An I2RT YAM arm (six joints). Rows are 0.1 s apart.
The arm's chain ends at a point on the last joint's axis. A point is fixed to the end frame.
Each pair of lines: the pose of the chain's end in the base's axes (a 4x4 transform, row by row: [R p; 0 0 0 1], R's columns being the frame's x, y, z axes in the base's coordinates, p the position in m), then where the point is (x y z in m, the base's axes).
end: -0.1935 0.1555 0.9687 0.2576; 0.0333 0.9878 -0.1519 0.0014; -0.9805 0.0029 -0.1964 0.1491; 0 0 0 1
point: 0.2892 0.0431 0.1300
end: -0.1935 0.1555 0.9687 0.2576; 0.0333 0.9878 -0.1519 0.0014; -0.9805 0.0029 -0.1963 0.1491; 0 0 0 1
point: 0.2892 0.0431 0.1300
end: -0.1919 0.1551 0.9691 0.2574; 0.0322 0.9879 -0.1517 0.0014; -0.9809 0.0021 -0.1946 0.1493; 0 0 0 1
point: 0.2890 0.0430 0.1302
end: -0.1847 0.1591 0.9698 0.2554; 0.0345 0.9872 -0.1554 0.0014; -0.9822 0.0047 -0.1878 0.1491; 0 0 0 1
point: 0.2873 0.0429 0.1303
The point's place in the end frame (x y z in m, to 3 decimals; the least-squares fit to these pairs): 0.014 0.046 0.028
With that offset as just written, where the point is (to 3 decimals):
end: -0.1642 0.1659 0.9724 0.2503; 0.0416 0.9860 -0.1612 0.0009; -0.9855 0.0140 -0.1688 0.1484; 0 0 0 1
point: 0.283 0.042 0.131
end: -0.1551 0.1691 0.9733 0.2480; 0.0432 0.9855 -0.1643 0.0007; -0.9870 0.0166 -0.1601 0.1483; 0 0 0 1
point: 0.281 0.042 0.131
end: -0.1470 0.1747 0.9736 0.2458; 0.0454 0.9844 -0.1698 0.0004; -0.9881 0.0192 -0.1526 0.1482; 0 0 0 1
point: 0.279 0.042 0.131
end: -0.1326 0.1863 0.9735 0.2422; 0.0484 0.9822 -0.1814 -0.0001; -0.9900 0.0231 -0.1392 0.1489; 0 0 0 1
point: 0.276 0.041 0.132
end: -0.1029 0.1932 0.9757 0.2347; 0.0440 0.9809 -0.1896 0.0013; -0.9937 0.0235 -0.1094 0.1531; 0 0 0 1
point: 0.269 0.042 0.137
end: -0.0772 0.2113 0.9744 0.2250; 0.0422 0.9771 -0.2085 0.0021; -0.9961 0.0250 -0.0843 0.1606; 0 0 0 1
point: 0.261 0.042 0.145
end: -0.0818 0.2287 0.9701 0.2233; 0.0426 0.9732 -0.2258 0.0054; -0.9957 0.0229 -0.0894 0.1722; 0 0 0 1
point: 0.260 0.044 0.157
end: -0.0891 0.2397 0.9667 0.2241; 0.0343 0.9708 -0.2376 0.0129; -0.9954 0.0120 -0.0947 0.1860; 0 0 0 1
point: 0.261 0.051 0.170
